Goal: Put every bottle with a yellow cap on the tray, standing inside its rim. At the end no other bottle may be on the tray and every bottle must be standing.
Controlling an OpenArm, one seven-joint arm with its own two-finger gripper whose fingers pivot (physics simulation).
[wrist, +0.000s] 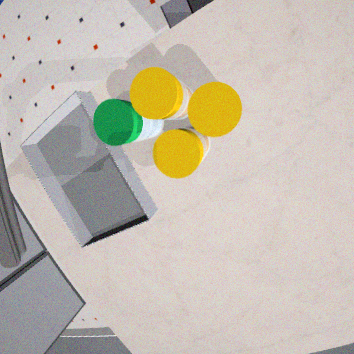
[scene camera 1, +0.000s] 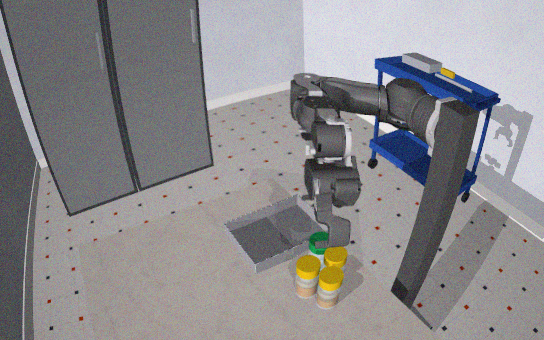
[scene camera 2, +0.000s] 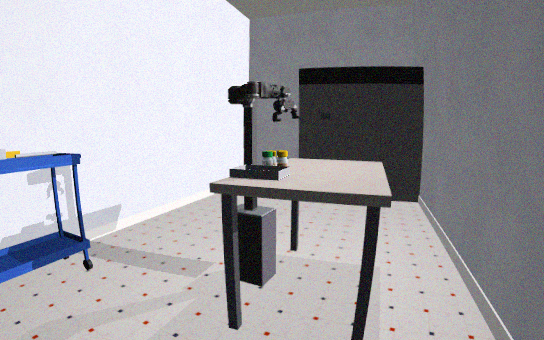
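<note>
A green-capped bottle [scene camera 1: 319, 242] [scene camera 2: 268, 158] [wrist: 118, 122] stands beside the tray [scene camera 1: 280, 259] [wrist: 137, 185], outside its rim. A yellow-capped bottle [scene camera 1: 335, 256] [wrist: 155, 93] stands close to the green one, toward the robot's post. A second yellow-capped bottle [scene camera 1: 308, 268] [wrist: 178, 153] and a third yellow-capped bottle [scene camera 1: 331, 278] [wrist: 215, 109] stand close by in the same cluster. No bottle is on the tray. My gripper [scene camera 2: 286, 118] is open and empty, high above the bottles. Part of a finger shows at the wrist view's left edge.
The tabletop [scene camera 1: 175, 280] [scene camera 2: 340, 172] [wrist: 250, 250] carries the tray and bottles. The robot's post [scene camera 1: 440, 200] [scene camera 2: 248, 135] stands at the bottles' side of the table. A blue cart [scene camera 1: 382, 65] [scene camera 2: 45, 162] and a grey cabinet [scene camera 1: 160, 100] stand away from the table.
</note>
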